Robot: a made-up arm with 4 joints. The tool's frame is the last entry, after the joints.
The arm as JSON. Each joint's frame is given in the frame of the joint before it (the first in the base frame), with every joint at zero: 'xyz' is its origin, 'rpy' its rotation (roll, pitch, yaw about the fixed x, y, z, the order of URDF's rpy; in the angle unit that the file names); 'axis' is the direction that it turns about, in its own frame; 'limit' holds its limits. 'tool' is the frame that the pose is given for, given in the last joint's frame.
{
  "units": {
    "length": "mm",
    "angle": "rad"
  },
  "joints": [
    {
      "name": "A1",
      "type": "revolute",
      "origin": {
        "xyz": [
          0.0,
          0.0,
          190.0
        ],
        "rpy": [
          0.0,
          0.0,
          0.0
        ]
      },
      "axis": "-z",
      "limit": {
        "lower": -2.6,
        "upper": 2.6
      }
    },
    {
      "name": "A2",
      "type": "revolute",
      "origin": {
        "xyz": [
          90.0,
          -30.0,
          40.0
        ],
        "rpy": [
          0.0,
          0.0,
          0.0
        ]
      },
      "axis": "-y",
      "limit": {
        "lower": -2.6,
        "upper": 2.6
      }
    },
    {
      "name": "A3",
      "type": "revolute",
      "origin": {
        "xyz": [
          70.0,
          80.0,
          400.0
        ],
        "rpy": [
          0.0,
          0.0,
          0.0
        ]
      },
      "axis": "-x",
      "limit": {
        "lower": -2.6,
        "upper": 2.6
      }
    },
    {
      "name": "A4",
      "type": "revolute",
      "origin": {
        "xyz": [
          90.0,
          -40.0,
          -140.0
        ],
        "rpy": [
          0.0,
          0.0,
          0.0
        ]
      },
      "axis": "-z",
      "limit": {
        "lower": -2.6,
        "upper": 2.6
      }
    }
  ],
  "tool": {
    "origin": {
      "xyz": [
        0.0,
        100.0,
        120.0
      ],
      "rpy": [
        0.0,
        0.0,
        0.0
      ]
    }
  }
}
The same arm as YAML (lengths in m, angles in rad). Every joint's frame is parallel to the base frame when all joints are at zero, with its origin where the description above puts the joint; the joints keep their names.
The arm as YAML. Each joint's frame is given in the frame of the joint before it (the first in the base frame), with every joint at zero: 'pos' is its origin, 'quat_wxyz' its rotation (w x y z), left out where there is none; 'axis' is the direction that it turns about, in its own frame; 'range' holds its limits. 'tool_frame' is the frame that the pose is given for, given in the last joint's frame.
length_unit: m
angle_unit: rad
joints:
  - joint: A1
    pos: [0.0, 0.0, 0.19]
    axis: [0.0, 0.0, -1.0]
    range: [-2.6, 2.6]
  - joint: A2
    pos: [0.09, -0.03, 0.04]
    axis: [0.0, -1.0, 0.0]
    range: [-2.6, 2.6]
  - joint: A3
    pos: [0.07, 0.08, 0.4]
    axis: [-1.0, 0.0, 0.0]
    range: [-2.6, 2.6]
  - joint: A4
    pos: [0.09, -0.04, -0.14]
    axis: [0.0, 0.0, -1.0]
    range: [-2.6, 2.6]
tool_frame:
  pos: [0.0, 0.1, 0.12]

